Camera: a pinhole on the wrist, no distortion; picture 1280 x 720 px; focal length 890.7 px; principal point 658.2 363.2 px. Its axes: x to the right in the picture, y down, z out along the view. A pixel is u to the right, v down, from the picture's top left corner.
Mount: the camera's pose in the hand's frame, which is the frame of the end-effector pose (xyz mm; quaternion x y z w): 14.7 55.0 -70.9 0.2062 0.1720 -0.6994 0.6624
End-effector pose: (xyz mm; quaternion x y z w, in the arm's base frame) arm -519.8 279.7 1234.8 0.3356 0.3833 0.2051 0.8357
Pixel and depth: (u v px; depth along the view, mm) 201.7 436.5 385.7
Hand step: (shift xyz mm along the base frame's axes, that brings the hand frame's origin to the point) 298.8 -111.4 176.1
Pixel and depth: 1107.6 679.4 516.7
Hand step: 324.4 -311.4 -281.7
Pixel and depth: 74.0 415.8 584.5
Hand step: 499.6 -181.2 345.9
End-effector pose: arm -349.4 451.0 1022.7 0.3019 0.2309 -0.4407 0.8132
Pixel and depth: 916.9 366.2 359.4
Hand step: -172.5 -215.4 73.3
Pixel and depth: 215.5 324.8 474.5
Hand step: 49.3 -296.0 345.0
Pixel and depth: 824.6 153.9 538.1
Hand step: -294.5 -274.9 245.9
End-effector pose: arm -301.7 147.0 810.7 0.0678 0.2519 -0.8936 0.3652
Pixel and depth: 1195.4 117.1 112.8
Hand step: -22.7 57.1 22.5
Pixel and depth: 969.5 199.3 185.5
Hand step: -37.1 50.6 93.6
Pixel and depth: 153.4 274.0 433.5
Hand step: 90.9 -211.8 363.4
